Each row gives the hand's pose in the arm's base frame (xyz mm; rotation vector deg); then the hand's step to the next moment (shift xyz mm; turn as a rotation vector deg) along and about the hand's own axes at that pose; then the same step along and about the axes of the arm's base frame.
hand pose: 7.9 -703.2 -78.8 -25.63 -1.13 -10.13
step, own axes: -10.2 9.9 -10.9 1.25 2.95 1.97
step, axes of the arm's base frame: -8.5 5.8 -14.7 1.78 3.26 0.58
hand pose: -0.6 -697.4 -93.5 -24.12 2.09 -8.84
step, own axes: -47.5 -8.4 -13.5 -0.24 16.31 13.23
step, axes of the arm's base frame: -49.0 -5.6 -8.7 2.96 20.08 5.39
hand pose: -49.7 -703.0 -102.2 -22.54 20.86 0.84
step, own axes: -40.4 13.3 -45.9 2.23 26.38 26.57
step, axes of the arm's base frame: -54.7 -2.8 -30.3 9.01 34.29 12.24
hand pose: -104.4 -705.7 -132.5 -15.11 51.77 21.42
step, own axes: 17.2 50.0 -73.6 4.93 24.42 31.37
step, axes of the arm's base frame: -63.8 21.0 -60.8 14.77 34.87 13.06
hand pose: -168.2 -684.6 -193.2 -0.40 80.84 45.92
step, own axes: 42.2 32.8 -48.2 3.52 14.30 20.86
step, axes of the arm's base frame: -60.2 23.1 -31.9 10.77 21.87 7.60
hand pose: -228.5 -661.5 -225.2 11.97 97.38 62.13
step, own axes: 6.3 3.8 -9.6 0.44 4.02 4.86
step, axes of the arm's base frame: -12.0 0.7 -1.2 2.43 5.26 2.54
